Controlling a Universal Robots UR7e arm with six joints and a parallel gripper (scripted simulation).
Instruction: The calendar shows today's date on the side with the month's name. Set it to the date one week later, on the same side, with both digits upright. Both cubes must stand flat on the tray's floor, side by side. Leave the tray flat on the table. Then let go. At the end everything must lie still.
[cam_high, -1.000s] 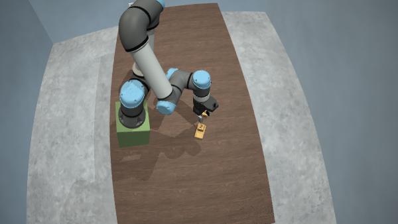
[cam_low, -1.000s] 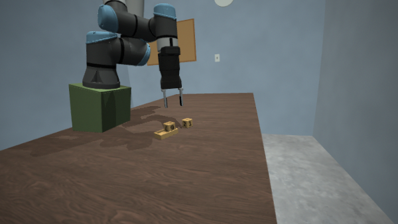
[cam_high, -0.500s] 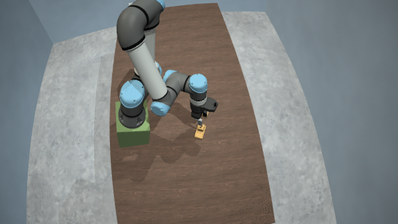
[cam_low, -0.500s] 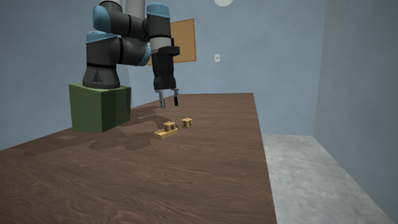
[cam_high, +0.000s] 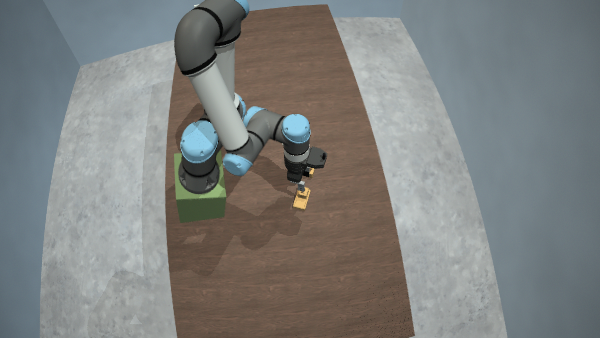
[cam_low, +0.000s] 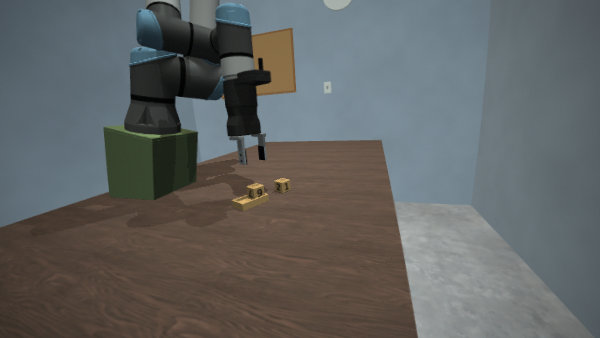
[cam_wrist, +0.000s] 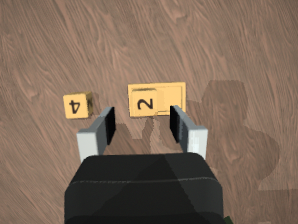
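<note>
Now: the wooden calendar tray 11 cm below my hand, 2 cm to the right of it and 1 cm behind it. Also, from my hand: wooden cube (10 cm below, 9 cm to the left, 2 cm ahead).
</note>
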